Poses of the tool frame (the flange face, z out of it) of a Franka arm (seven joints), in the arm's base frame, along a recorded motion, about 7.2 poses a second.
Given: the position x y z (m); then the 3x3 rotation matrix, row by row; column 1 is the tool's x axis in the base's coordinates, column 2 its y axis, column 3 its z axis. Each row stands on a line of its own.
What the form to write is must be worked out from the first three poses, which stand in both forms.
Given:
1:
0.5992 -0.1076 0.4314
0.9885 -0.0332 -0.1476
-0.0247 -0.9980 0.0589
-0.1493 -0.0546 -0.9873
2:
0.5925 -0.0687 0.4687
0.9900 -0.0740 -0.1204
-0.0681 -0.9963 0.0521
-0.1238 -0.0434 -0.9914
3:
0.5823 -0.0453 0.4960
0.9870 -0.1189 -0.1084
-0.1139 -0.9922 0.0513
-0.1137 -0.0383 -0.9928
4:
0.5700 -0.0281 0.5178
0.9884 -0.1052 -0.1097
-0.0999 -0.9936 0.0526
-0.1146 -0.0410 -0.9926
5:
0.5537 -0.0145 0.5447
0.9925 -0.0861 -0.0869
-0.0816 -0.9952 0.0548
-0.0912 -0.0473 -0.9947
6:
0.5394 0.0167 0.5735
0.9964 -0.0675 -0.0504
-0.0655 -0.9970 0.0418
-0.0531 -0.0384 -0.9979
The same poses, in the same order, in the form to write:
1: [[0.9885 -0.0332 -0.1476 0.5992], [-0.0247 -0.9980 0.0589 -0.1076], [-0.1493 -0.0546 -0.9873 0.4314], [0 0 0 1]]
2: [[0.9900 -0.0740 -0.1204 0.5925], [-0.0681 -0.9963 0.0521 -0.0687], [-0.1238 -0.0434 -0.9914 0.4687], [0 0 0 1]]
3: [[0.9870 -0.1189 -0.1084 0.5823], [-0.1139 -0.9922 0.0513 -0.0453], [-0.1137 -0.0383 -0.9928 0.4960], [0 0 0 1]]
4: [[0.9884 -0.1052 -0.1097 0.5700], [-0.0999 -0.9936 0.0526 -0.0281], [-0.1146 -0.0410 -0.9926 0.5178], [0 0 0 1]]
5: [[0.9925 -0.0861 -0.0869 0.5537], [-0.0816 -0.9952 0.0548 -0.0145], [-0.0912 -0.0473 -0.9947 0.5447], [0 0 0 1]]
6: [[0.9964 -0.0675 -0.0504 0.5394], [-0.0655 -0.9970 0.0418 0.0167], [-0.0531 -0.0384 -0.9979 0.5735], [0 0 0 1]]
